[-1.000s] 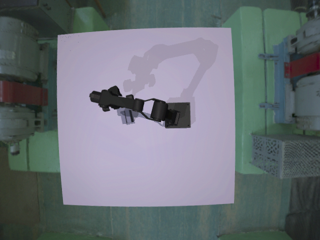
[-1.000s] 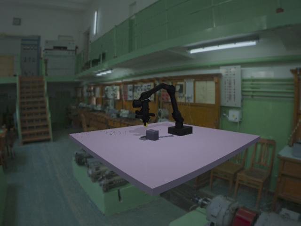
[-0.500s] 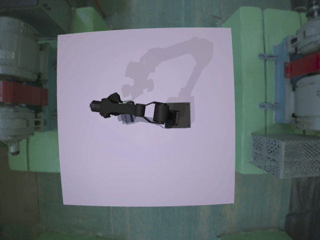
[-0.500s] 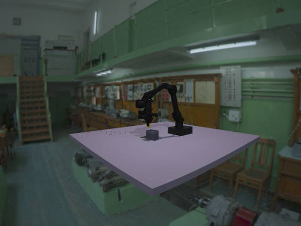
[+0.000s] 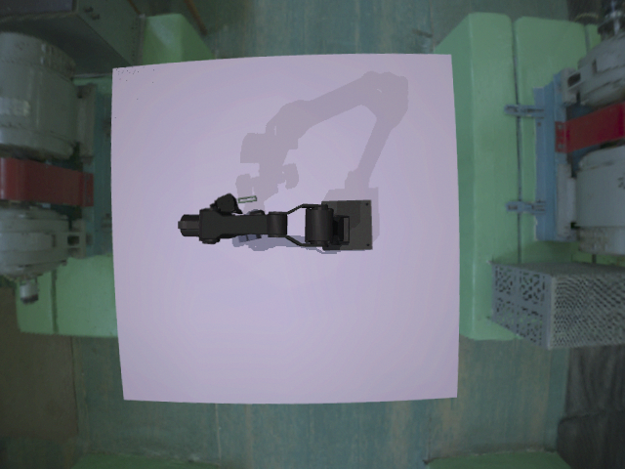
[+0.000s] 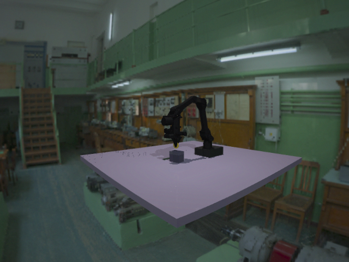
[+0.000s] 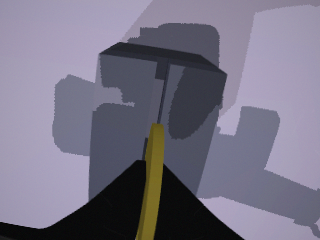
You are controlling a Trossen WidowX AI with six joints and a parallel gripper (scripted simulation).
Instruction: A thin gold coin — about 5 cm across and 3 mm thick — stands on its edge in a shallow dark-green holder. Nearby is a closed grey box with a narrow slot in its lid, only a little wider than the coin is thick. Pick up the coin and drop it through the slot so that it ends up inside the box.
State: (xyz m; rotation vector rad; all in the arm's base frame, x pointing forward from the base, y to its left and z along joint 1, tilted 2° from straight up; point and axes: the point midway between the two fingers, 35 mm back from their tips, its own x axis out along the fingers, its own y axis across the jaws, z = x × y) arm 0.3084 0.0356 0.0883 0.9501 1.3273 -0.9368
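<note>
Now: gripper tip 10 mm below the gold coin.
</note>
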